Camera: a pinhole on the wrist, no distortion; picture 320 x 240 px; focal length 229.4 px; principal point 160.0 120.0 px. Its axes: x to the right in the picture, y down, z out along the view. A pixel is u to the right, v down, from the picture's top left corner.
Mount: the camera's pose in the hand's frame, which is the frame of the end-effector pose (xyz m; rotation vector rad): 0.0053 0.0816 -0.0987 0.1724 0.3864 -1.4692
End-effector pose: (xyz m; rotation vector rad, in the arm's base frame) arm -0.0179 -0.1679 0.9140 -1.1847 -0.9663 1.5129
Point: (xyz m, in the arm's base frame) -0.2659 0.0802 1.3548
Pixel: 286.5 139.4
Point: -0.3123 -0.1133 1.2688
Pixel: 234.9 77.7
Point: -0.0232 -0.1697 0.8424
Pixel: 108.3 113.3
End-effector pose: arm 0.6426 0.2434 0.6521 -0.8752 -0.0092 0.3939
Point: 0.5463 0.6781 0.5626
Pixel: outside the picture
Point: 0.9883 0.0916 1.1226
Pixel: outside the picture
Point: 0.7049 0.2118 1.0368
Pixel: 303.7 68.6
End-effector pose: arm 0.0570 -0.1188 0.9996 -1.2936 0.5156 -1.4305
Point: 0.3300 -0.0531 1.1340
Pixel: 134.8 110.2
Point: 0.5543 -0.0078 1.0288
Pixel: 41.2 91.1
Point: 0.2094 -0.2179 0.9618
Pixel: 21.7 218.7
